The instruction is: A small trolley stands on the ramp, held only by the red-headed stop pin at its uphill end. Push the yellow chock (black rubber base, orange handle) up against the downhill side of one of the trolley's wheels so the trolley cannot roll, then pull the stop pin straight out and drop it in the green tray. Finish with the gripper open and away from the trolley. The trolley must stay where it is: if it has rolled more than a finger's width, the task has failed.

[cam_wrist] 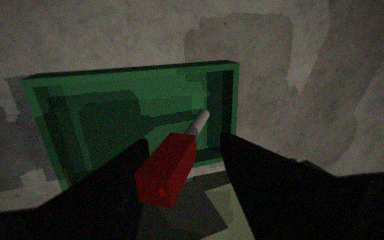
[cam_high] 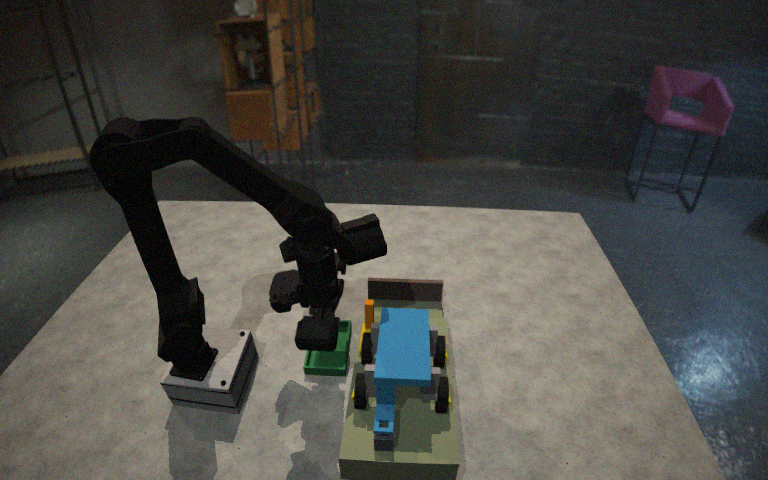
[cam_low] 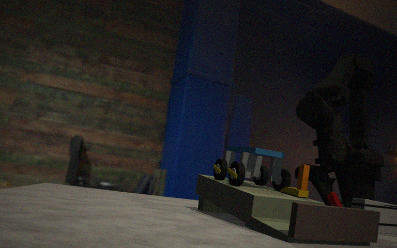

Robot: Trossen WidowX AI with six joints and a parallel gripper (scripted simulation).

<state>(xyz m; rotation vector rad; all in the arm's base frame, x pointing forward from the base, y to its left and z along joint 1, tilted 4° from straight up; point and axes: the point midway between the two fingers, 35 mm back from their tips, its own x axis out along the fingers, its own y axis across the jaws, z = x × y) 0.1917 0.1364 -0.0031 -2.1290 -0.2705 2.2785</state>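
My gripper tip is now 10 mm to the left of the green tray and 50 mm above it. Round my gripper tip: ramp 150 mm ahead, 110 mm to the right; then yellow chock 80 mm ahead, 30 mm to the right, 40 mm above; then red-headed stop pin right at my gripper tip.
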